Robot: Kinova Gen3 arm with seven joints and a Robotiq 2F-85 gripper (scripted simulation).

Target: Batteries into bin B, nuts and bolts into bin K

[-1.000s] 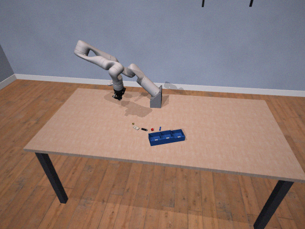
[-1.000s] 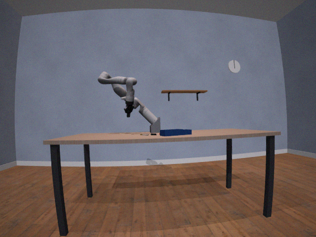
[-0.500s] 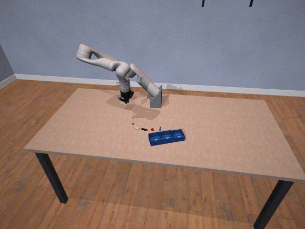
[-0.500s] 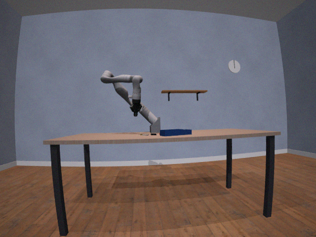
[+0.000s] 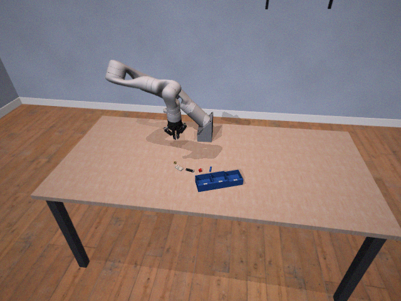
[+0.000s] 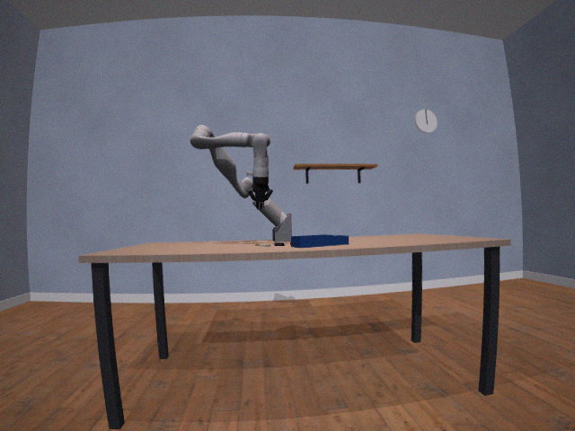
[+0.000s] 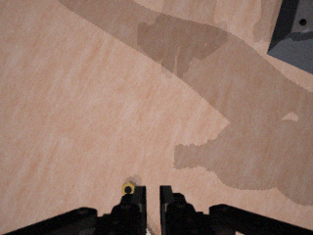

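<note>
Right now the blue bin is 160 mm ahead of my hand, 260 mm to the left of it and 170 mm below it. The rest, counted from my hand: brass nut: 10 mm ahead, 20 mm to the right, 190 mm below; then white domino: 50 mm ahead, 20 mm to the left, 190 mm below; then black battery: 70 mm ahead, 80 mm to the left, 190 mm below.
</note>
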